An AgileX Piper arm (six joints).
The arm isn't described. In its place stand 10 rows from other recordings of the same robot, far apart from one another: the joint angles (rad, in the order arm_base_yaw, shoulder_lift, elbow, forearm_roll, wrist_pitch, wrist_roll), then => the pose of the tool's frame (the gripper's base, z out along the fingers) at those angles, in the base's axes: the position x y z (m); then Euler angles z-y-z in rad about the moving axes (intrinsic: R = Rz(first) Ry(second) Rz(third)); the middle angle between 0 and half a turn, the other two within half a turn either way.
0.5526 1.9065 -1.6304 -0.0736 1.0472 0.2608 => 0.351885, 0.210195, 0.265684, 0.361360, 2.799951, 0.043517
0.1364 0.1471 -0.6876 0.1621 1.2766 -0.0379 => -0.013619, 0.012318, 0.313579, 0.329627, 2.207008, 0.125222
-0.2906 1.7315 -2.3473 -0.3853 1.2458 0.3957 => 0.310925, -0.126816, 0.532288, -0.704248, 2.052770, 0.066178
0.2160 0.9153 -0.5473 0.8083 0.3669 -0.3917 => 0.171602, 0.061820, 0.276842, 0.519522, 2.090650, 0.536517
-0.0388 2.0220 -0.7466 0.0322 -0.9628 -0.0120 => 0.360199, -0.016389, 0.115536, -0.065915, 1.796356, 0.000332
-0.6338 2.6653 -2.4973 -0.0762 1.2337 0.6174 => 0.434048, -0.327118, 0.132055, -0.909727, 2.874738, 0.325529
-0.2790 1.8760 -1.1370 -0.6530 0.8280 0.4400 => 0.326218, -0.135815, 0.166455, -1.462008, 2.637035, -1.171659
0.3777 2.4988 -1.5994 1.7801 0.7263 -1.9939 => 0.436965, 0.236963, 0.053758, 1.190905, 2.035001, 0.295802
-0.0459 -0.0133 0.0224 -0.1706 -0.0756 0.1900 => 0.055310, -0.001372, 0.213171, -0.032926, 1.418199, 0.017906
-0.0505 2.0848 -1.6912 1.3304 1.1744 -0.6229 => 0.449195, 0.058930, 0.265599, 1.195308, 1.902711, 1.150883
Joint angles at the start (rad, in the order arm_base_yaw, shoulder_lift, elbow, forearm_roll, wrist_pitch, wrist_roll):
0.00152 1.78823 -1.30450 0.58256 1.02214 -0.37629
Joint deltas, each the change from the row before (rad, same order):
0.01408 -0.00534 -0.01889 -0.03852 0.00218 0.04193
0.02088 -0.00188 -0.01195 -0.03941 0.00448 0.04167
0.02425 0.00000 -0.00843 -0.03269 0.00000 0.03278
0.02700 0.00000 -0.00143 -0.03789 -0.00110 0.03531
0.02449 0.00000 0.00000 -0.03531 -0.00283 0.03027
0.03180 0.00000 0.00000 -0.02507 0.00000 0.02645
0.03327 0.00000 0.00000 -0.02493 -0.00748 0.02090
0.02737 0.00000 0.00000 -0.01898 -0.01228 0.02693
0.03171 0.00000 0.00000 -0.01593 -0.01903 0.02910
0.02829 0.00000 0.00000 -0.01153 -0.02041 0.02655
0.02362 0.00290 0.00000 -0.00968 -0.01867 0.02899
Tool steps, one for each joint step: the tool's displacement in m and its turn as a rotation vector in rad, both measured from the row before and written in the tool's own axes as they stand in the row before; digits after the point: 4 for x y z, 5 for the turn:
-0.0023 0.0045 -0.0032 0.02730 -0.00196 -0.00134
-0.0005 0.0054 0.0001 0.02571 0.01072 -0.00297
-0.0002 0.0063 0.0017 0.02106 0.00932 -0.00902
0.0013 0.0063 0.0032 0.02534 0.01524 -0.00910
0.0012 0.0055 0.0029 0.02453 0.01184 -0.01036
0.0016 0.0089 0.0035 0.01404 0.01402 -0.01587
0.0011 0.0094 0.0035 0.01491 0.00598 -0.02300
0.0003 0.0078 0.0027 0.01153 -0.00220 -0.00867
0.0000 0.0096 0.0029 0.00804 -0.00880 -0.00918
-0.0002 0.0089 0.0024 0.00430 -0.01205 -0.00631
-0.0002 0.0072 0.0030 0.00325 -0.00924 0.00210

